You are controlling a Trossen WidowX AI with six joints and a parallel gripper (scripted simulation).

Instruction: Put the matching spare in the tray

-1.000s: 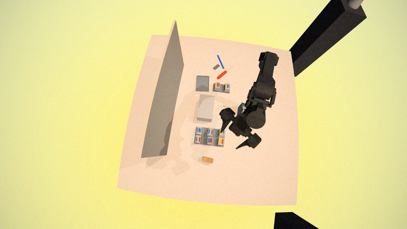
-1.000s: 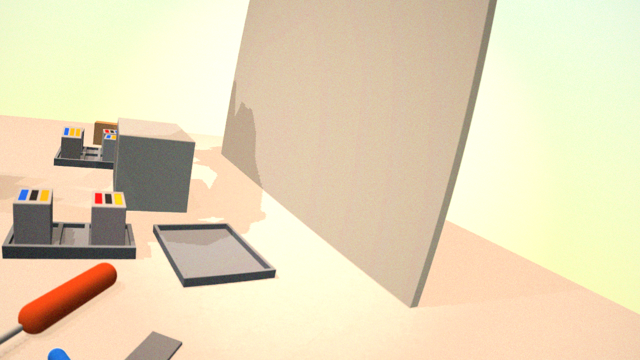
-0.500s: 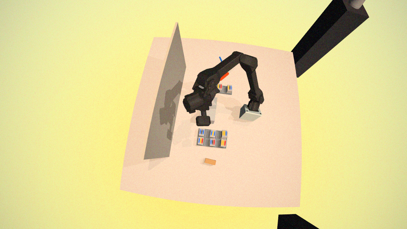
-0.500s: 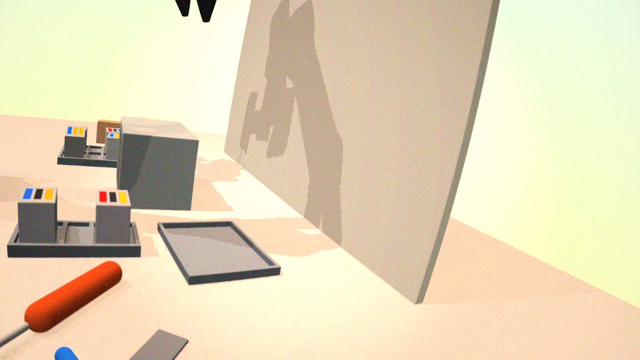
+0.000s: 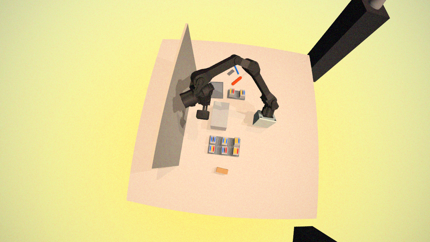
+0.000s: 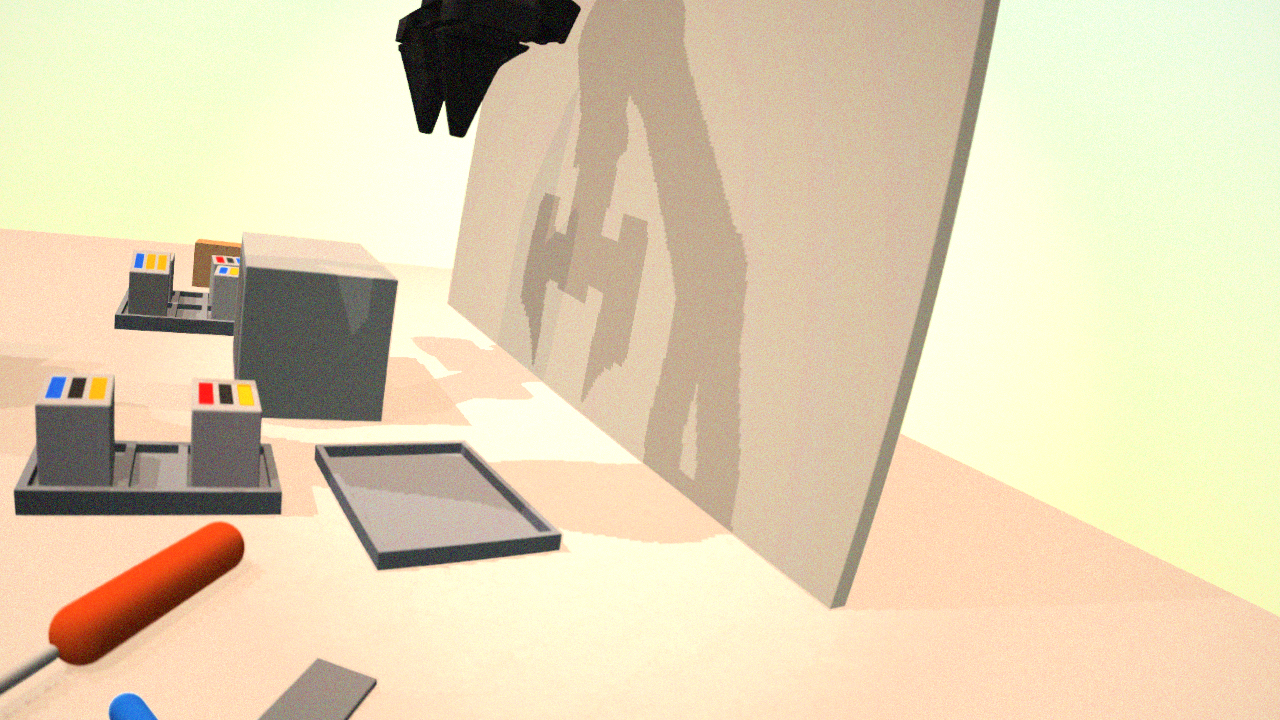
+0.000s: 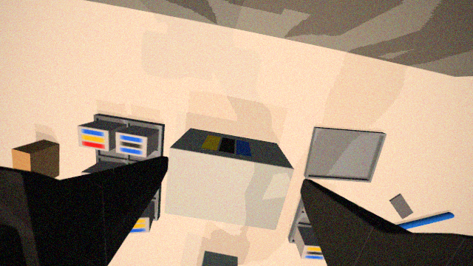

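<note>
The rack lies 190 mm behind my gripper tip, 180 mm to the right of it and 190 mm below it. Also, from my gripper tip: grey tray: 40 mm behind, 210 mm to the right, 200 mm below; wall panel: 140 mm ahead, 10 mm to the right, 30 mm above; mounted unit: 80 mm behind, 10 mm to the left, 150 mm below.
</note>
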